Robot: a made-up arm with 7 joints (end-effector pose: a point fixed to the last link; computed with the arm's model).
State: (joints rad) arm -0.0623 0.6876 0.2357 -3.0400 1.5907 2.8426 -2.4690
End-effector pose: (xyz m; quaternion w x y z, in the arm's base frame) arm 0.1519 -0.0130 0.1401 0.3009 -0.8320 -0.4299 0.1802
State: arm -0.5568 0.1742 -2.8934 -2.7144 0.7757 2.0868 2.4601
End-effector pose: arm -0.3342 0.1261 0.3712 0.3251 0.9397 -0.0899 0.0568
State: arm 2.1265 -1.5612 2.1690 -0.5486 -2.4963 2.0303 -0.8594
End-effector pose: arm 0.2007 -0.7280 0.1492 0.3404 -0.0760 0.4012 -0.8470
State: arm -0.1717 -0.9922 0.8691 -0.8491 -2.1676 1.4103 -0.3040
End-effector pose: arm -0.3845 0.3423 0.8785 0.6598 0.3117 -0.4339 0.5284
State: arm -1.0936 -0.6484 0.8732 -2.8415 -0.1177 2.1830 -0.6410
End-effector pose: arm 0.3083 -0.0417 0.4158 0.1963 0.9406 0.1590 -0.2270
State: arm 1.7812 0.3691 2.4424 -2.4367 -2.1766 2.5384 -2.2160
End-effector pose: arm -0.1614 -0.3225 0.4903 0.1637 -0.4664 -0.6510 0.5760
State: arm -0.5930 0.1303 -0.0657 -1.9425 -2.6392 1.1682 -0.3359
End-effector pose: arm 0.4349 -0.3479 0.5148 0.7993 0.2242 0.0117 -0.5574
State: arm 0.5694 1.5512 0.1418 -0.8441 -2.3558 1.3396 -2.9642
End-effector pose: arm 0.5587 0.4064 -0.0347 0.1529 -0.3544 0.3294 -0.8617
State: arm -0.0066 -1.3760 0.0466 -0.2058 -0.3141 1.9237 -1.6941
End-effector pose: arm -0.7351 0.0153 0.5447 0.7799 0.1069 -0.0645 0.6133
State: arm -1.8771 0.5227 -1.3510 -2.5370 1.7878 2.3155 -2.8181
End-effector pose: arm -0.3893 0.0570 0.3213 0.3071 0.5861 -0.7497 -0.0102
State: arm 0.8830 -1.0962 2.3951 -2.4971 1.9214 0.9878 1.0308
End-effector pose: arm -0.3341 0.0077 0.0430 0.6404 0.7242 0.1982 -0.1619
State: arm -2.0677 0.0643 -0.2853 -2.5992 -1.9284 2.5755 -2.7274
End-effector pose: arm -0.2196 -0.2869 0.3160 0.3602 -0.4233 -0.8044 0.2100
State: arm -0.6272 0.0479 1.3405 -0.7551 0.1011 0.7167 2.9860
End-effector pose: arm 0.2882 0.2150 0.9566 0.0386 0.4540 -0.8888 -0.0486
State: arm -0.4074 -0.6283 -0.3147 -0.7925 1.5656 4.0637 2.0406
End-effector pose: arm -0.1953 -0.0438 0.9511 0.8400 0.4870 -0.2077 -0.1187
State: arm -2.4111 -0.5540 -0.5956 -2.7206 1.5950 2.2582 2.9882
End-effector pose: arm -0.3124 0.0161 0.4412 0.6516 0.6781 -0.3302 0.0813
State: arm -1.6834 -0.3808 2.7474 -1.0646 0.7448 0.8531 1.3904
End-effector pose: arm 0.2085 0.5761 0.6923 0.1695 0.9256 -0.0044 -0.3385
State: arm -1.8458 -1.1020 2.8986 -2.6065 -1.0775 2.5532 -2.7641
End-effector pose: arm 0.1102 0.1976 -0.0176 0.3063 0.7043 -0.4787 0.4254
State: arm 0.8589 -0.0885 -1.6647 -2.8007 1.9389 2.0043 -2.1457
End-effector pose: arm 0.1971 -0.2341 0.2719 0.3016 -0.7620 0.1637 -0.5492
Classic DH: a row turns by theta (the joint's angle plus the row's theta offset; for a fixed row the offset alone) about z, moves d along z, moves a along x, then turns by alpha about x. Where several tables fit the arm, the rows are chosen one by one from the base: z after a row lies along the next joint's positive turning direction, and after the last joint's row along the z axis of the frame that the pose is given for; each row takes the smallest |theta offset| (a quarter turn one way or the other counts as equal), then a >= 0, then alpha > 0; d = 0 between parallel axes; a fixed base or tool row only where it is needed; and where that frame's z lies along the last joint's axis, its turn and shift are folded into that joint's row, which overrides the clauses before.
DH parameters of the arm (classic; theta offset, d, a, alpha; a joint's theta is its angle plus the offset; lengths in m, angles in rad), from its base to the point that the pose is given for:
joint 1: 0 0.3066 0 -1.5708
joint 2: 0 0 0 1.5708
joint 3: 0 0.3386 0.1014 1.5708
joint 4: 0 0 -0.078 -1.5708
joint 5: 0 0.3631 0 1.5708
joint 6: 0 0 0.0582 1.5708
joint 7: 0 0 0 0

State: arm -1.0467 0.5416 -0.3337 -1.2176 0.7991 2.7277 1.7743
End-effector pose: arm 0.1647 -0.6347 0.6037 0.3314 0.1873 0.8362 -0.3949
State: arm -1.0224 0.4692 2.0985 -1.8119 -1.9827 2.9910 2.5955
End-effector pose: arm 0.2669 0.3003 0.7059 0.5957 -0.7035 0.0149 -0.3873
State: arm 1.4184 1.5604 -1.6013 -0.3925 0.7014 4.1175 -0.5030
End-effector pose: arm 0.2261 0.6417 0.3385 0.0971 0.1009 -0.4738 -0.8695
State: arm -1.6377 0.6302 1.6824 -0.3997 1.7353 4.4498 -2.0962
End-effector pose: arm 0.1261 -0.3911 0.8335 0.1005 0.4085 -0.7296 0.5392
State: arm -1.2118 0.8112 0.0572 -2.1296 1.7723 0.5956 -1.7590
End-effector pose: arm 0.2379 -0.4210 0.0985 0.6628 -0.2602 0.0671 -0.6989
